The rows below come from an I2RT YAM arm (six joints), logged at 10 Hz.
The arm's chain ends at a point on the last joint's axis. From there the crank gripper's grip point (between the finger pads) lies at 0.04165 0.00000 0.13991 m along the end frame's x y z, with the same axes.
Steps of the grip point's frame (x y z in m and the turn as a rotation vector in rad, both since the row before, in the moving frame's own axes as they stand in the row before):
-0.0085, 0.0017, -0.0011, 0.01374, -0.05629, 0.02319
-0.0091, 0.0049, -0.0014, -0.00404, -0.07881, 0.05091
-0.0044, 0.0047, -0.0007, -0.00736, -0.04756, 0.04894
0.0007, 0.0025, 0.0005, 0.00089, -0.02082, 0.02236
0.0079, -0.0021, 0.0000, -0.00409, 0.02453, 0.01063
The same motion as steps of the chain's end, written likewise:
-0.0006, 0.0028, -0.0032, 0.01374, -0.05629, 0.02319
0.0021, 0.0025, -0.0042, -0.00404, -0.07881, 0.05091
0.0024, 0.0018, -0.0025, -0.00736, -0.04756, 0.04894
0.0036, 0.0017, -0.0003, 0.00089, -0.02082, 0.02236
0.0045, -0.0031, 0.0011, -0.00409, 0.02453, 0.01063

